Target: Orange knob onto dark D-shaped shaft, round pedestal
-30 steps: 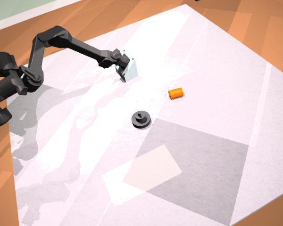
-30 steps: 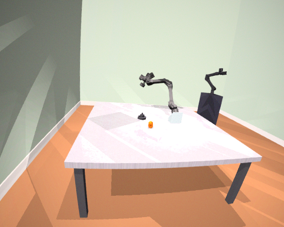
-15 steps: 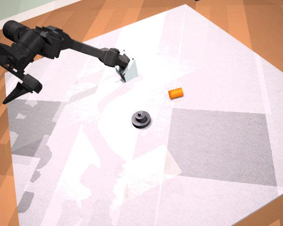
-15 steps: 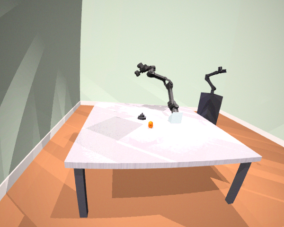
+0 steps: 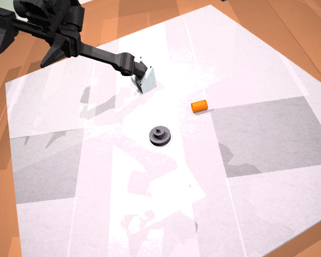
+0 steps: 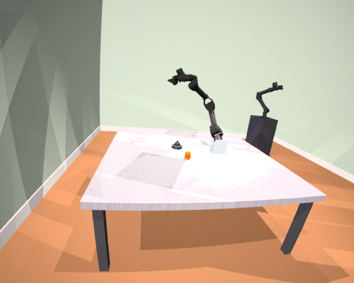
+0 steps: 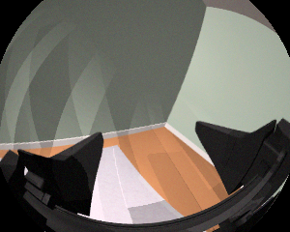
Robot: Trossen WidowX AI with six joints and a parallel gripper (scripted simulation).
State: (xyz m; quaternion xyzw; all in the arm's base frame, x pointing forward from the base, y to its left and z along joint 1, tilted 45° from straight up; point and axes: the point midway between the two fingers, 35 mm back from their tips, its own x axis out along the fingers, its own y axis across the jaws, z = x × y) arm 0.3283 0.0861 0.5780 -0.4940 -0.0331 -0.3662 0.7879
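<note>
Right now the orange knob is 510 mm below my gripper tip, 480 mm to the left of it and 80 mm behind it. Also, from my gripper tip: dark pedestal: 500 mm below, 270 mm to the left, 50 mm behind.
</note>
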